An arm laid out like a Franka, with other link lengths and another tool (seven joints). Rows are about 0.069 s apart.
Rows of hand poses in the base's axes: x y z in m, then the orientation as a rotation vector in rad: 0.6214, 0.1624, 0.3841, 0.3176, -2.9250, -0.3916; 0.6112, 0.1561, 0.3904, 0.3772, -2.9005, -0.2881; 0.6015, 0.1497, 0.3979, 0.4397, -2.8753, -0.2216; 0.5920, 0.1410, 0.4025, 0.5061, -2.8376, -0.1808; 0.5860, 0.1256, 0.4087, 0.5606, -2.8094, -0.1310; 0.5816, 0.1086, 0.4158, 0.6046, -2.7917, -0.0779; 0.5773, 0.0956, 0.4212, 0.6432, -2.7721, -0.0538; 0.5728, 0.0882, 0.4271, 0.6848, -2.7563, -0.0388; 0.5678, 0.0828, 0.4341, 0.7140, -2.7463, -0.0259; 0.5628, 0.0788, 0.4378, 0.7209, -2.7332, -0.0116; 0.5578, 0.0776, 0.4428, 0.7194, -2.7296, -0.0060; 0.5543, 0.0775, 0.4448, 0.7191, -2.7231, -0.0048
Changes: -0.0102, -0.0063, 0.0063, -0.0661, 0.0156, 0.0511; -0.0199, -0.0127, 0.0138, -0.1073, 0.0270, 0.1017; -0.0294, -0.0214, 0.0184, -0.1314, 0.0470, 0.1563; -0.0354, -0.0368, 0.0246, -0.1623, 0.0588, 0.2020; -0.0398, -0.0538, 0.0317, -0.1960, 0.0614, 0.2386; -0.0441, -0.0668, 0.0371, -0.2102, 0.0676, 0.2703; -0.0486, -0.0742, 0.0430, -0.2177, 0.0690, 0.3024; -0.0536, -0.0796, 0.0500, -0.2244, 0.0685, 0.3248; -0.0586, -0.0836, 0.0537, -0.2346, 0.0777, 0.3339; -0.0636, -0.0848, 0.0587, -0.2388, 0.0811, 0.3343; -0.0671, -0.0849, 0.0607, -0.2402, 0.0873, 0.3360
